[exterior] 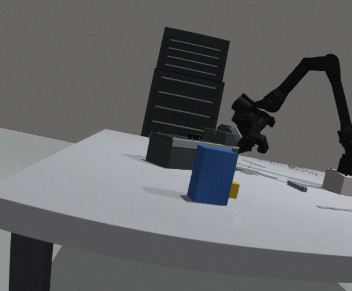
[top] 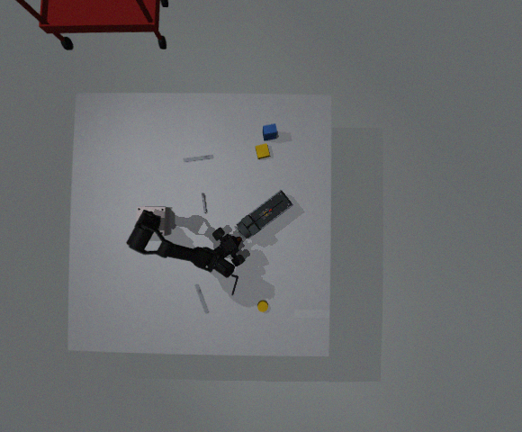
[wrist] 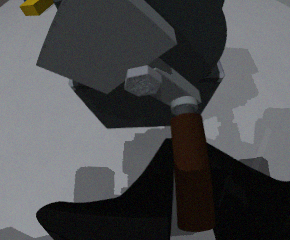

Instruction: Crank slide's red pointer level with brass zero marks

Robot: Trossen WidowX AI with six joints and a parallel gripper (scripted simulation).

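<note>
My gripper tip is 30 mm below the brown crank handle, 10 mm to the left of it and 10 mm past it. From my gripper tip the other things lie so: red pointer (150 mm to the left, 120 mm ahead, 40 mm above); black hex key (210 mm to the right, 40 mm below); yellow block (430 mm to the left, 40 mm ahead, 30 mm below).
</note>
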